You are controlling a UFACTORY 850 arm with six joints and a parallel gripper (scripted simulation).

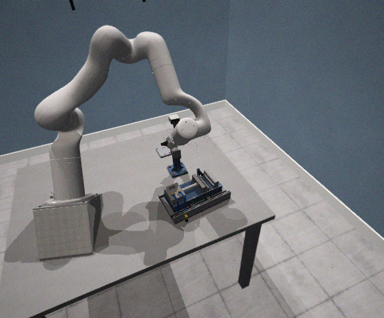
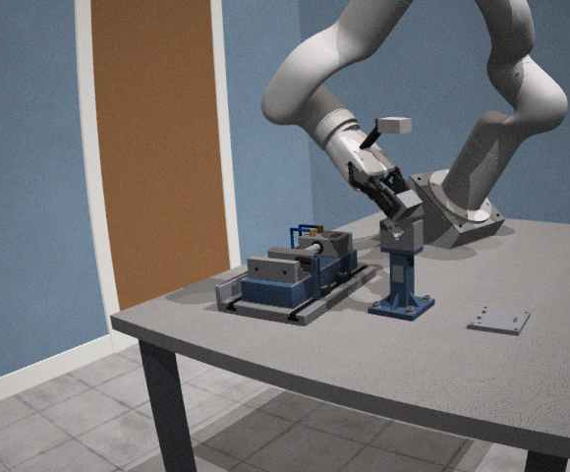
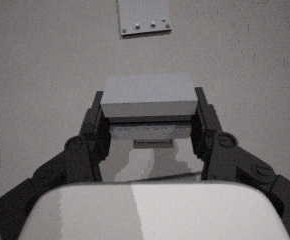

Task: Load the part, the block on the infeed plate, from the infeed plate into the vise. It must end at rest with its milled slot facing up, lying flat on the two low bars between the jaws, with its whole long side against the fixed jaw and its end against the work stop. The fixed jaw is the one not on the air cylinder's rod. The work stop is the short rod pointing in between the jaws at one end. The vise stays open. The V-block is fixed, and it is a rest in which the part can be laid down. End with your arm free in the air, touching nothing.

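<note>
The part lies right at my hand. Also, from my hand: moving jaw: 20 cm to the right, 12 cm below, 7 cm ahead; white cylinder rod: 21 cm to the right, 12 cm below, 3 cm ahead; work stop: 14 cm to the right, 10 cm below, 10 cm ahead.
</note>
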